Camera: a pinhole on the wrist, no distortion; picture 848 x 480 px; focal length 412.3 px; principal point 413.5 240.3 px. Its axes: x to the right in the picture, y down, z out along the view. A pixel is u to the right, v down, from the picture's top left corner.
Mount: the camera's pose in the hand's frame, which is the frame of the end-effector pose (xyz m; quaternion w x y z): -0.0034 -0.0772 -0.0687 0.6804 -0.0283 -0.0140 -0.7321
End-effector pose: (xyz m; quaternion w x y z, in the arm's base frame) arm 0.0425 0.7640 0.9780 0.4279 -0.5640 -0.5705 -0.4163
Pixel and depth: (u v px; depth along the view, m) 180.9 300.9 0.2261
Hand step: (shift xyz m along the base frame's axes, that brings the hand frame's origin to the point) 0.0580 0.1560 -0.0010
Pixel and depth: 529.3 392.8 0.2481
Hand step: -0.1418 0.1969 0.0338
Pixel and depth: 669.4 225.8 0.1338
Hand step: -0.1529 0.0612 -0.0296
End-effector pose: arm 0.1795 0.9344 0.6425 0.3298 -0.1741 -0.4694 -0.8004
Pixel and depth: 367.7 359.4 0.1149
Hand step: -0.0669 0.0471 0.0035
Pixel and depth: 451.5 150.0 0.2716
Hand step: -0.0206 0.2268 0.0158
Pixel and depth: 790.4 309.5 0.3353
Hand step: -0.2897 0.3570 -0.0697
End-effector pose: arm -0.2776 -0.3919 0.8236 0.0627 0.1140 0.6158 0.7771
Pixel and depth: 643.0 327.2 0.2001
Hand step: -0.0067 0.1794 -0.1412
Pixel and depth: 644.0 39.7 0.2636
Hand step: 0.1752 0.2080 -0.1625
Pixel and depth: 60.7 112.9 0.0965
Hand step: 0.0306 0.0129 0.0150
